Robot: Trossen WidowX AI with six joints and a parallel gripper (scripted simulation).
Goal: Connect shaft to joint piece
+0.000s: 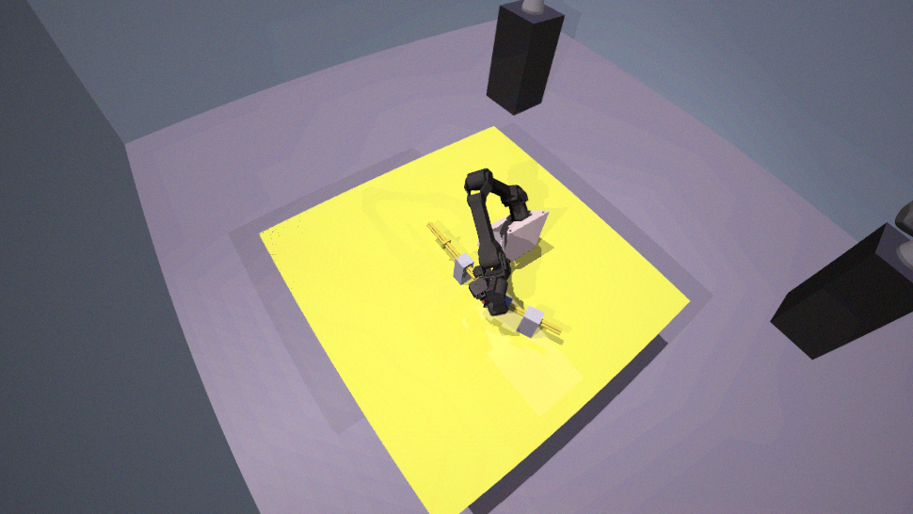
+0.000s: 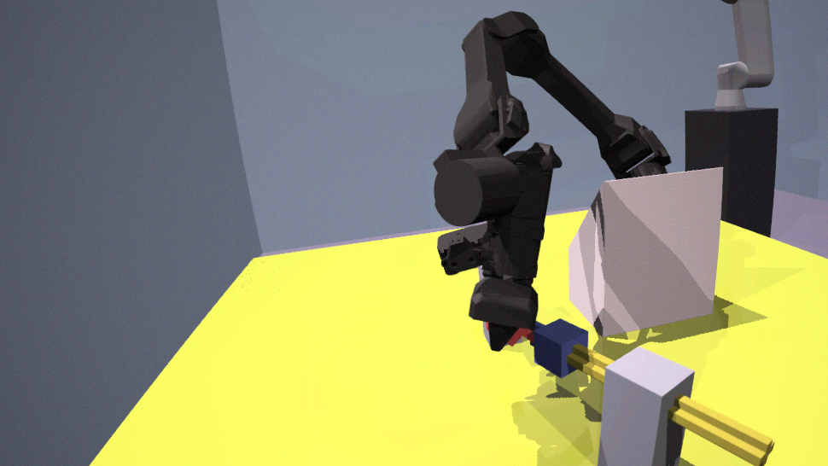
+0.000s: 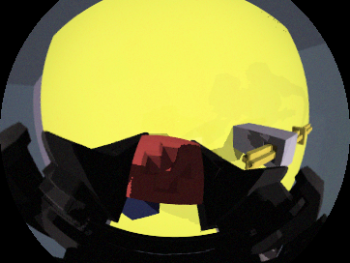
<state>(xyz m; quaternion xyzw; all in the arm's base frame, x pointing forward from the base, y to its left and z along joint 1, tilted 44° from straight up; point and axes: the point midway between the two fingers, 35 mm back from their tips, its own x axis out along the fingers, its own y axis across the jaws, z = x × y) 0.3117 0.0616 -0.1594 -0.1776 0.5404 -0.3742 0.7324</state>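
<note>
The red joint piece is 20 mm behind my gripper tip, 10 mm to the left of it and 30 mm above it.
</note>
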